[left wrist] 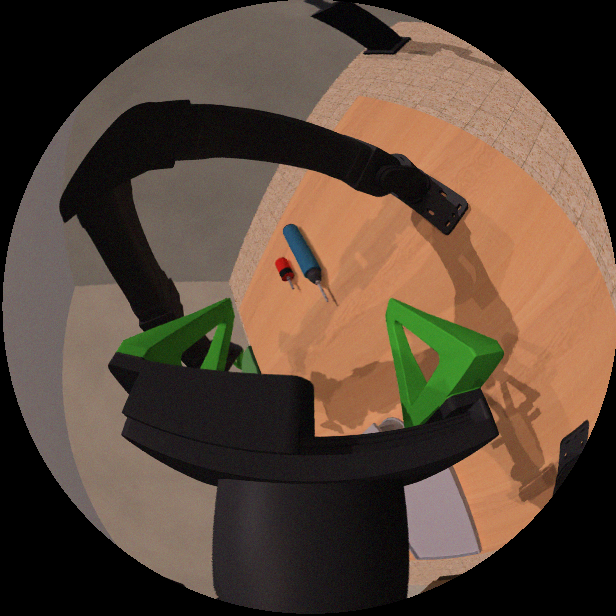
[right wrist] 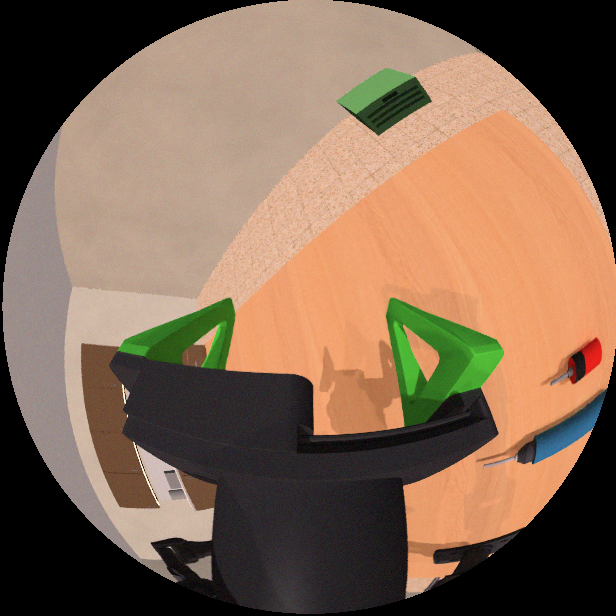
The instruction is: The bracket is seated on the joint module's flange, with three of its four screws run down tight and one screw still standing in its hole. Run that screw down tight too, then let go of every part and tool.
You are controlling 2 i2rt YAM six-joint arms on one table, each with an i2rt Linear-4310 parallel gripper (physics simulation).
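In the left wrist view a blue-handled screwdriver [left wrist: 307,259] and a short red-handled driver [left wrist: 284,270] lie side by side on the wooden table top, beyond my left gripper [left wrist: 310,339]. The left gripper's green fingers stand wide open with nothing between them. A grey part [left wrist: 439,517] shows partly under the left gripper's body; I cannot tell what it is. In the right wrist view my right gripper [right wrist: 310,339] is wide open and empty above the table. The red driver [right wrist: 580,359] and the blue screwdriver [right wrist: 560,442] lie at its right. The bracket and its screws are not in view.
The other arm [left wrist: 229,149] arches over the table's far side in the left wrist view, its black end plate [left wrist: 442,203] above the wood. A green box [right wrist: 383,98] lies on the pale mat beyond the table edge in the right wrist view.
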